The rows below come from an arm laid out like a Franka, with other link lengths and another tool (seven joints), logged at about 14 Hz.
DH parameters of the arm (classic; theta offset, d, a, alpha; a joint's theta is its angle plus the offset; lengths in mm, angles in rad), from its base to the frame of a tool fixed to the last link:
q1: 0 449.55 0 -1.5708
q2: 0 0 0 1.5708
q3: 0 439.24 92.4 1.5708
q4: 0 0 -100.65 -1.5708
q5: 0 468.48 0 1.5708
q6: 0 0 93.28 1.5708
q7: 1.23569 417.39 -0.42 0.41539
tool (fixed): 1.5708 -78.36 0 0
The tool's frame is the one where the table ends.
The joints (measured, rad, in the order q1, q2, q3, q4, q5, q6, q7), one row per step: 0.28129 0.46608 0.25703 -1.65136 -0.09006 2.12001 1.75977; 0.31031 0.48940 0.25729 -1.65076 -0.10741 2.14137 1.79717; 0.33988 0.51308 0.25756 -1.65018 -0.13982 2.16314 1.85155; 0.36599 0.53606 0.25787 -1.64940 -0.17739 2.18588 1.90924; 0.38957 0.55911 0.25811 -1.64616 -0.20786 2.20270 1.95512; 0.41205 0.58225 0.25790 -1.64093 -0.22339 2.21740 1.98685
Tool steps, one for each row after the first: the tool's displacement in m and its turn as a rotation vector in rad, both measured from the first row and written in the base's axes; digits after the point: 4 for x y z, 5 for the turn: -0.0066 0.0207 -0.0168 -0.00713 -0.00301 0.00004; -0.0122 0.0391 -0.0344 -0.02354 -0.01346 -0.00773; -0.0158 0.0548 -0.0512 -0.04055 -0.02907 -0.01840; -0.0206 0.0694 -0.0672 -0.05403 -0.03933 -0.02320; -0.0272 0.0853 -0.0823 -0.05847 -0.04191 -0.02372
